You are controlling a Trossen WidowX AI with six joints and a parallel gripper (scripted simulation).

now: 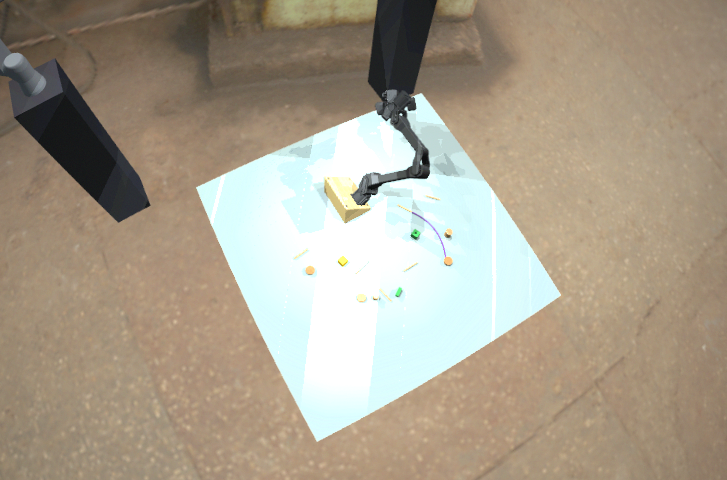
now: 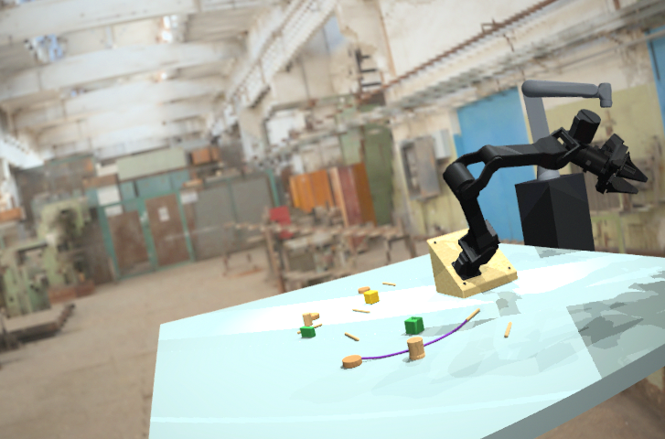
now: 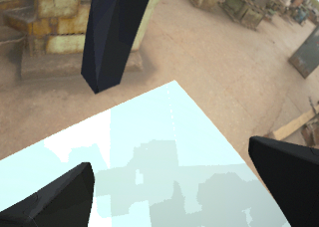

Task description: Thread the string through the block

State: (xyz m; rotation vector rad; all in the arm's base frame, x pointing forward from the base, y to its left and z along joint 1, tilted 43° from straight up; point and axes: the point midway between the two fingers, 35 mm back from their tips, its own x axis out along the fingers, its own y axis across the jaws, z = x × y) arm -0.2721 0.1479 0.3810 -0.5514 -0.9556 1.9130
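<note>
The green cube is 55 cm ahead of my gripper tip, 23 cm to the right of it and 20 cm below it. The rest, counted from my gripper tip: thin wooden stick (43 cm ahead, 21 cm below, 19 cm to the right); round wooden button (73 cm ahead, 21 cm below, 17 cm to the right); yellow cube (59 cm to the right, 50 cm ahead, 20 cm below).
</note>
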